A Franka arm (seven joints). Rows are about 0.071 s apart.
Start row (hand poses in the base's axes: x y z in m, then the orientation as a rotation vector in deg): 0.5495, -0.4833, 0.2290, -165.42, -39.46, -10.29
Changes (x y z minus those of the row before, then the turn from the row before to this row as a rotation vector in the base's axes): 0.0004, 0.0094, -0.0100, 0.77, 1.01, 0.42; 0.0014, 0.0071, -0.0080, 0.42, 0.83, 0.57; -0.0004, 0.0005, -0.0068, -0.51, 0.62, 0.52; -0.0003, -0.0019, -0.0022, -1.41, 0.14, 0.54; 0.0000, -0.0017, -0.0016, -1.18, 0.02, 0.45; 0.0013, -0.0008, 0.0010, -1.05, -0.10, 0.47; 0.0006, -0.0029, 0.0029, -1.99, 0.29, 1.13; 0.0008, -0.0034, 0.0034, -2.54, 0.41, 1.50; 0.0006, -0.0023, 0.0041, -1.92, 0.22, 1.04; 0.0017, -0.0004, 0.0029, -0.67, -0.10, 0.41; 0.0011, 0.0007, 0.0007, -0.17, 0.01, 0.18; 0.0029, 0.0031, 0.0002, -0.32, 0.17, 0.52; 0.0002, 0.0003, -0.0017, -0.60, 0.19, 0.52; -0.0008, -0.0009, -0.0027, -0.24, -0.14, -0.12; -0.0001, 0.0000, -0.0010, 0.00, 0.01, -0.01; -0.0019, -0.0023, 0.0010, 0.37, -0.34, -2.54; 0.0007, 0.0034, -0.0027, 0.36, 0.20, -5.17; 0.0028, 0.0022, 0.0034, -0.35, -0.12, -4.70
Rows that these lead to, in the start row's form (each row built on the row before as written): 0.5499, -0.4739, 0.2190, -164.41, -39.66, -9.00; 0.5513, -0.4668, 0.2110, -163.69, -40.20, -7.85; 0.5509, -0.4663, 0.2042, -163.89, -40.95, -6.72; 0.5506, -0.4682, 0.2020, -164.99, -42.06, -5.98; 0.5506, -0.4699, 0.2004, -165.92, -43.01, -5.49; 0.5519, -0.4707, 0.2014, -166.74, -43.98, -5.22; 0.5525, -0.4736, 0.2043, -168.08, -46.12, -3.96; 0.5533, -0.4770, 0.2077, -169.71, -48.96, -2.25; 0.5539, -0.4793, 0.2118, -170.97, -51.01, -1.07; 0.5556, -0.4797, 0.2147, -171.43, -51.82, -0.92; 0.5567, -0.4790, 0.2154, -171.50, -52.14, -0.83; 0.5596, -0.4759, 0.2156, -171.51, -52.99, -0.43; 0.5598, -0.4756, 0.2139, 171.71, 53.91, -0.14; 0.5590, -0.4765, 0.2112, 171.51, 53.65, -0.04; 0.5589, -0.4765, 0.2102, 171.52, 53.64, -0.06; 0.5570, -0.4788, 0.2112, 172.91, 49.89, 0.61; 0.5577, -0.4754, 0.2085, -174.68, -41.97, -0.46; 0.5605, -0.4732, 0.2119, 176.56, 34.83, 0.54
